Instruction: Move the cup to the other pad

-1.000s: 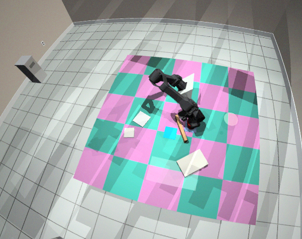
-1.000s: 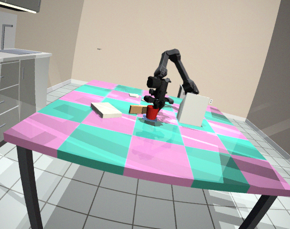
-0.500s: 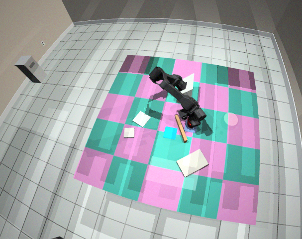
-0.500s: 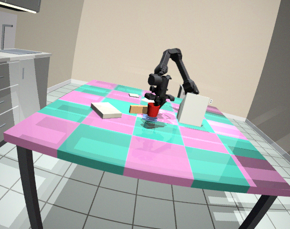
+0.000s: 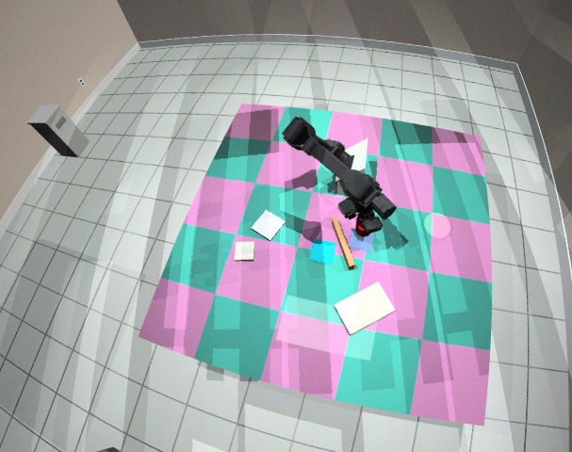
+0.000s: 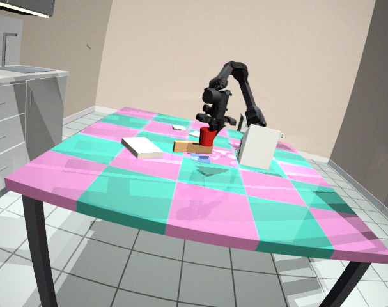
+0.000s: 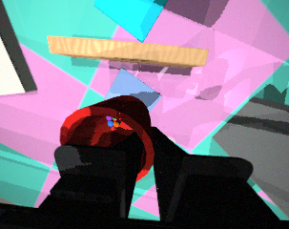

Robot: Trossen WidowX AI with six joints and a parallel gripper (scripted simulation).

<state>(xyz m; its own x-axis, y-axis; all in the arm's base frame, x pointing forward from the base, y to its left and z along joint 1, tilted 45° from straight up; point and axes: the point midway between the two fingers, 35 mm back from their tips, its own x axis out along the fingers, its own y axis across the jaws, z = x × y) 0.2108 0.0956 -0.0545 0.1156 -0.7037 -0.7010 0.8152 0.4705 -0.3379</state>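
Right now my gripper tip is 120 mm short of the cyan pad, 110 mm to the left of it and 110 mm above it. Round my gripper tip: flat grey slab 290 mm ahead, 90 mm to the left, 90 mm below; wooden bar 80 mm ahead, 50 mm to the right, 90 mm below; red cup 30 mm ahead, 20 mm to the left.
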